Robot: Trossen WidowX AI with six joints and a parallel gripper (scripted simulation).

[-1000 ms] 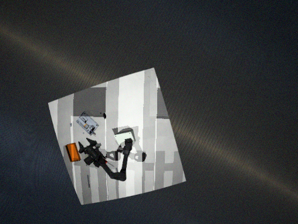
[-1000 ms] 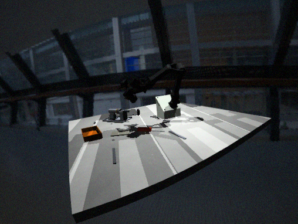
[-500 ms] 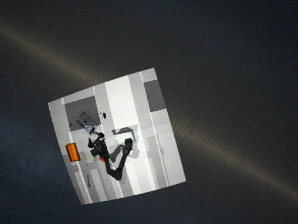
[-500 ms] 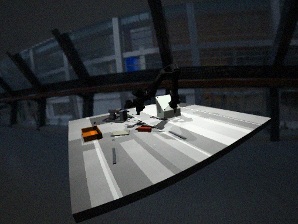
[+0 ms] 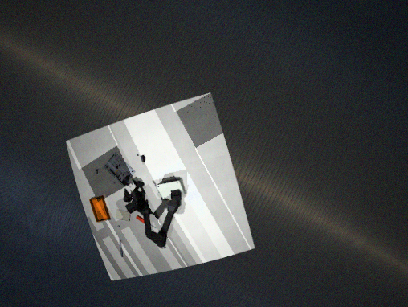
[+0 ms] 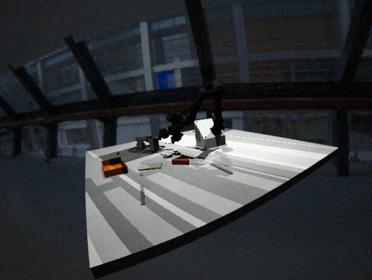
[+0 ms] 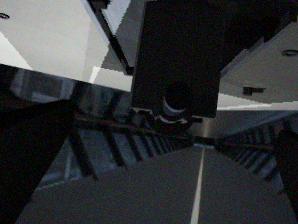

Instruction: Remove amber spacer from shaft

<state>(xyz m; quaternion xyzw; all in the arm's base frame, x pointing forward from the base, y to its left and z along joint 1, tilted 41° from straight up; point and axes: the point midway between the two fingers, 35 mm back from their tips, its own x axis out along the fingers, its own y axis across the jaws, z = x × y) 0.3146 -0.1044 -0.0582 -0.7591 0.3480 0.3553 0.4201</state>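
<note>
Now: the thin shaft 6 cm ahead of my gripper tip, 9 cm to the right of it and 1 cm below it. Also, from my gripper tip: cream card 17 cm ahead, 24 cm to the left, 9 cm below; then dark object 14 cm behind, 16 cm to the right, 7 cm below; then spacer 8 cm ahead, 11 cm to the right, 1 cm below.
</note>
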